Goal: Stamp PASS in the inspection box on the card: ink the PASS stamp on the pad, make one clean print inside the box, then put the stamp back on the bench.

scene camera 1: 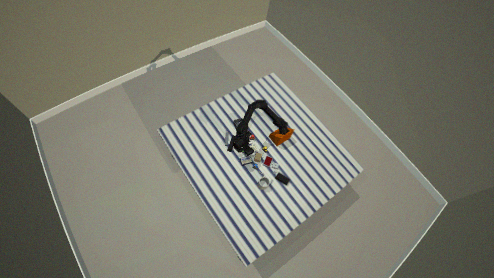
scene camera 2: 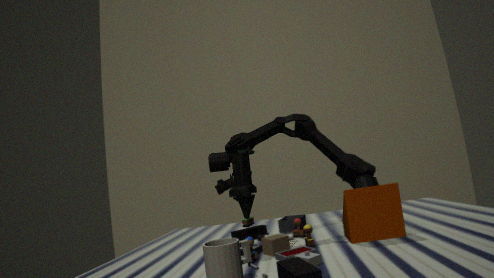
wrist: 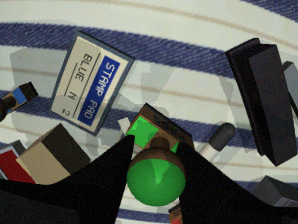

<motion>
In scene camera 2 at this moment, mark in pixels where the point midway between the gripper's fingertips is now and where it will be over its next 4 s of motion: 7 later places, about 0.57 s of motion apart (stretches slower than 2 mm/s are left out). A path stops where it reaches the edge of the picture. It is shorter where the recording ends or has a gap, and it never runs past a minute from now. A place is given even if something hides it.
My gripper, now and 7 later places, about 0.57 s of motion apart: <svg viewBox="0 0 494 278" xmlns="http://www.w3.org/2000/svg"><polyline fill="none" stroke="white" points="247,217 263,219 289,222 291,226 291,231 292,235 292,239 293,241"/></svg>
</motion>
